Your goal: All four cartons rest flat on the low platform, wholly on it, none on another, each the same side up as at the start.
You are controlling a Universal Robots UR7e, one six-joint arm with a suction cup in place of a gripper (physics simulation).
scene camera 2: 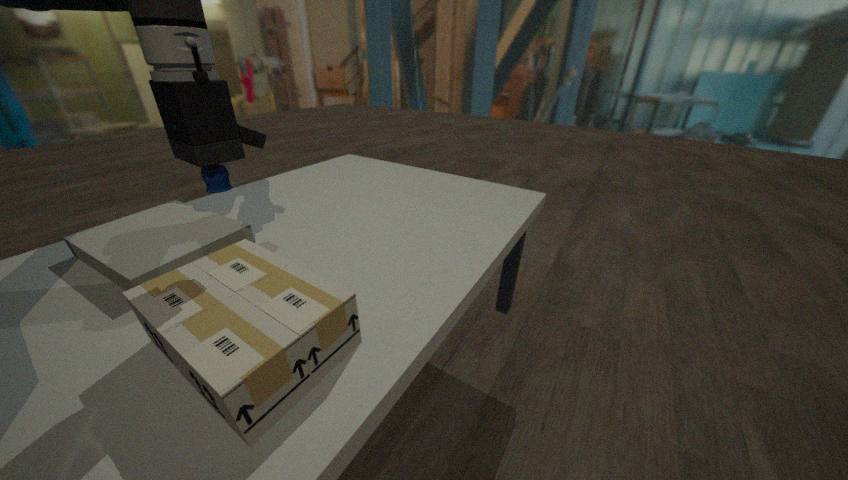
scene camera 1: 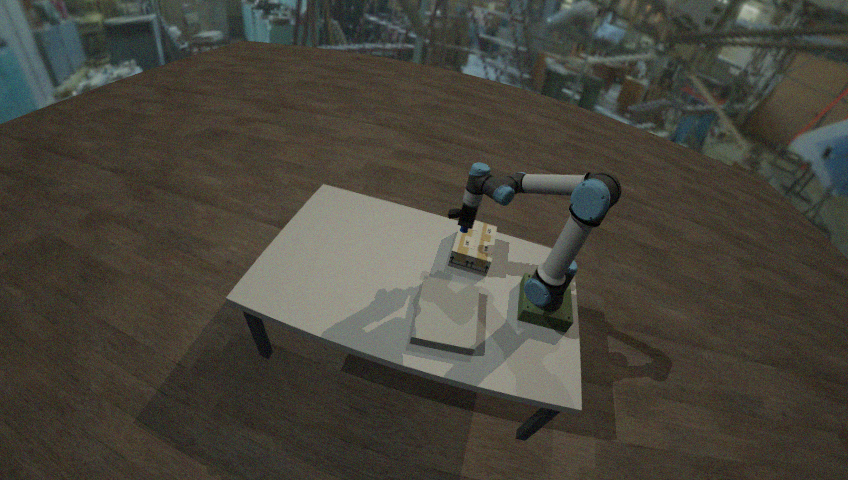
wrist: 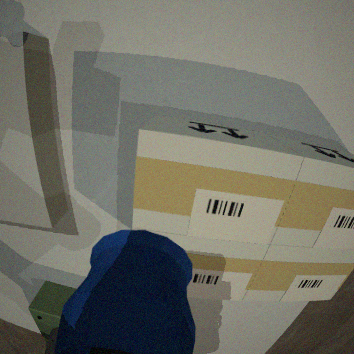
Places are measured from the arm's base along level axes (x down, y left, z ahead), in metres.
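Pixels of known places: hand at its tool point: [scene camera 2: 219, 188] [scene camera 1: 463, 230] [wrist: 139, 271].
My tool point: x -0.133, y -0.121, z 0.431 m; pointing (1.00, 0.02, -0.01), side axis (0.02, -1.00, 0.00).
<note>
Ahead of a thing's pixels: the offset from my tool point to its middle. Level surfaces: height alone.
Four white cartons with tan tape, barcode labels and up arrows stand pressed together two by two on the table, beside the platform: one {dy -0.045, dx +0.156, dz -0.112 m} [scene camera 2: 171, 299] far left, one {dy -0.180, dx +0.156, dz -0.110 m} [scene camera 2: 226, 346] near left, one {dy -0.043, dx +0.156, dz -0.020 m} [scene camera 2: 239, 268] far right, one {dy -0.179, dx +0.156, dz -0.018 m} [scene camera 2: 294, 300] near right. The carton block [scene camera 1: 476, 252] [wrist: 237, 207] is one layer high, tops up. The low grey platform {dy +0.317, dx +0.180, dz -0.033 m} [scene camera 1: 440, 325] [scene camera 2: 121, 240] [wrist: 41, 125] bears no carton. My gripper [scene camera 1: 464, 229] [scene camera 2: 217, 185] [wrist: 142, 242], a blue suction cup, is open and carries nothing. It hangs above carton height; its exact spot over the block is hard to judge.
The white table {dx +0.204 m} [scene camera 1: 333, 255] [scene camera 2: 380, 208] holds the cartons and platform. The cartons stand near one long table edge. My green base block [scene camera 1: 544, 319] [wrist: 52, 302] stands at the table's right end in the first scene view.
</note>
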